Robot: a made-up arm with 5 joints. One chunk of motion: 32 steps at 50 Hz.
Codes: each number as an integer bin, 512 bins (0 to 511) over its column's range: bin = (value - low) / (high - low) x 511, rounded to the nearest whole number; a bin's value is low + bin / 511 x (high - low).
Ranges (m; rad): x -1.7..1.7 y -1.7..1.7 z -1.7..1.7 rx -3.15..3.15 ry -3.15..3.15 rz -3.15..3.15
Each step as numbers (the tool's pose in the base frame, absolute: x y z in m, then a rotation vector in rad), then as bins.
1 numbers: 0.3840 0.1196 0.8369 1.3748 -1.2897 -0.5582
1 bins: 313 273 381 367 151 210
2 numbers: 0.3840 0.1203 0.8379 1.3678 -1.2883 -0.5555
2 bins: 313 274 381 366 151 210
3 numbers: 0.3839 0.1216 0.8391 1.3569 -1.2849 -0.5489
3 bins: 313 274 382 366 151 211
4 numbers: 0.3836 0.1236 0.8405 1.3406 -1.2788 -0.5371
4 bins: 313 274 382 364 152 212
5 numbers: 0.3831 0.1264 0.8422 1.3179 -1.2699 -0.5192
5 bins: 313 274 382 362 152 213
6 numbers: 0.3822 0.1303 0.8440 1.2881 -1.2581 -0.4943
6 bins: 313 275 382 360 153 215
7 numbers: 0.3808 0.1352 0.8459 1.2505 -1.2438 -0.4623
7 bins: 313 276 383 357 155 218
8 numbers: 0.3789 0.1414 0.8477 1.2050 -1.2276 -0.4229
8 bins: 312 277 383 353 156 221
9 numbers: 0.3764 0.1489 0.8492 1.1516 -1.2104 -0.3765
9 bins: 312 278 383 349 157 225
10 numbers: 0.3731 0.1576 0.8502 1.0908 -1.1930 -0.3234
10 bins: 312 279 383 344 159 229
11 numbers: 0.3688 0.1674 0.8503 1.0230 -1.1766 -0.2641
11 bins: 311 281 383 338 160 234
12 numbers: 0.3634 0.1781 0.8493 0.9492 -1.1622 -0.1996
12 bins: 310 282 383 332 161 239
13 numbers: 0.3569 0.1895 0.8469 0.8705 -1.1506 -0.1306
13 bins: 309 284 383 326 162 245
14 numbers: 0.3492 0.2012 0.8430 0.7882 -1.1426 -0.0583
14 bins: 308 286 382 319 163 251
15 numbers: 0.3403 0.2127 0.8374 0.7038 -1.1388 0.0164
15 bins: 307 287 381 313 163 257
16 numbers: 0.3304 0.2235 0.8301 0.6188 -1.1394 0.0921
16 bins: 305 289 380 306 163 263
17 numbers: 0.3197 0.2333 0.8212 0.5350 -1.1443 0.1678
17 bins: 304 291 379 299 163 269
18 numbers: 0.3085 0.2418 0.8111 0.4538 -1.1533 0.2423
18 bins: 302 292 377 292 162 275
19 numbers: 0.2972 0.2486 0.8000 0.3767 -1.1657 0.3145
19 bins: 300 293 376 286 161 281
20 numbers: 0.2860 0.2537 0.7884 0.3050 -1.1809 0.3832
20 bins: 298 294 374 280 160 287
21 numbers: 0.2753 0.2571 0.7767 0.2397 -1.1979 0.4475
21 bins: 297 294 372 275 158 292
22 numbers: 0.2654 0.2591 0.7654 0.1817 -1.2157 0.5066
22 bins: 295 294 371 270 157 297
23 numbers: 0.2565 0.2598 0.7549 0.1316 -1.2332 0.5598
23 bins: 294 295 369 266 155 301
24 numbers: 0.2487 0.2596 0.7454 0.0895 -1.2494 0.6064
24 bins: 293 295 368 263 154 305
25 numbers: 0.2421 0.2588 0.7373 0.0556 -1.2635 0.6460
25 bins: 292 294 366 260 153 308
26 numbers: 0.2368 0.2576 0.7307 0.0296 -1.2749 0.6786
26 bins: 291 294 365 258 152 311
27 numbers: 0.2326 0.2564 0.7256 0.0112 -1.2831 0.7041
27 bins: 290 294 365 256 151 313
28 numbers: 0.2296 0.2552 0.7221 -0.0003 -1.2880 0.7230
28 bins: 290 294 364 255 151 314
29 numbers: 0.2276 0.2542 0.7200 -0.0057 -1.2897 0.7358
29 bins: 290 294 364 255 151 315
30 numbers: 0.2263 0.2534 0.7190 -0.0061 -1.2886 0.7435
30 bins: 290 294 364 255 151 316
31 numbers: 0.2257 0.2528 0.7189 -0.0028 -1.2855 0.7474
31 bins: 289 293 364 255 151 316
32 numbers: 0.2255 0.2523 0.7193 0.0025 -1.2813 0.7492
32 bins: 289 293 364 256 152 316
